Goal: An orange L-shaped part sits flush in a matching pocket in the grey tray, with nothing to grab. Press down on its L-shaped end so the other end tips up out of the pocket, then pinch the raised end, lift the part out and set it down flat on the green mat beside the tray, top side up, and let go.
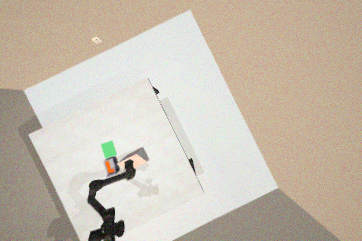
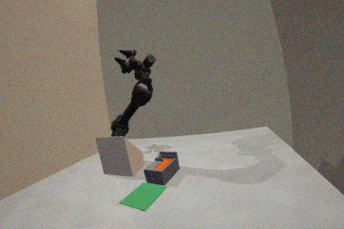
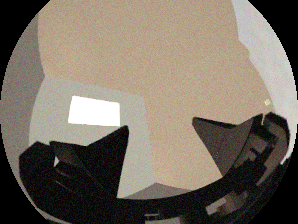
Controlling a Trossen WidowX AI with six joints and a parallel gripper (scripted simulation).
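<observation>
Now: the orange L-shaped part 250 mm ahead of my gripper tip, 150 mm to the right of it and 600 mm below it. From my gripper tip the other things lie so: green mat: 220 mm ahead, 320 mm to the right, 660 mm below.
</observation>
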